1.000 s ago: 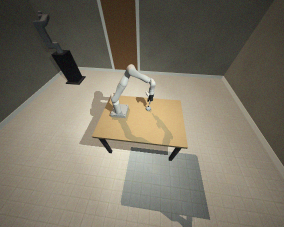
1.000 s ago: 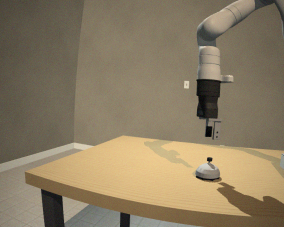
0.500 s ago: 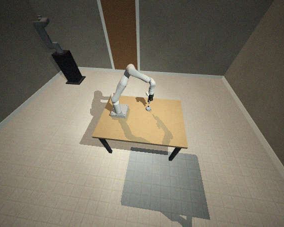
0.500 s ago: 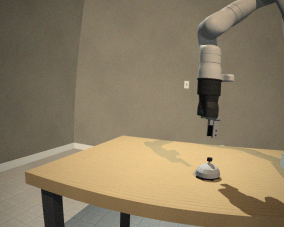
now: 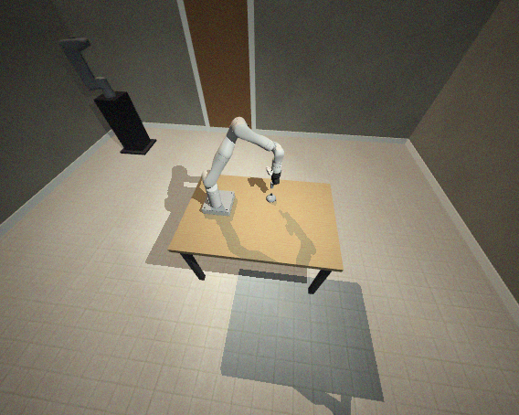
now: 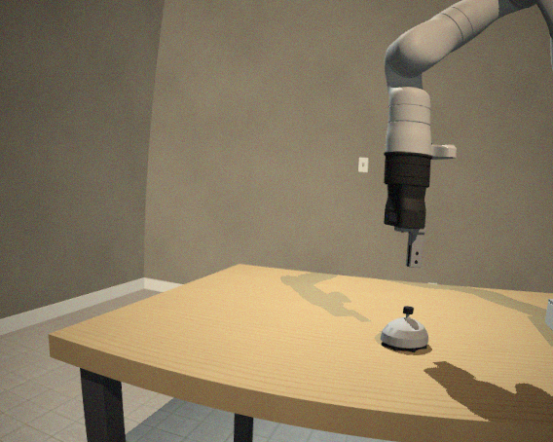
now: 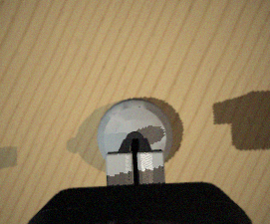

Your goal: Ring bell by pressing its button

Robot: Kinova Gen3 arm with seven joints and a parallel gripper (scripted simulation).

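The black button is 100 mm below my hand. The rest, counted from my hand: grey dome bell: 110 mm below.
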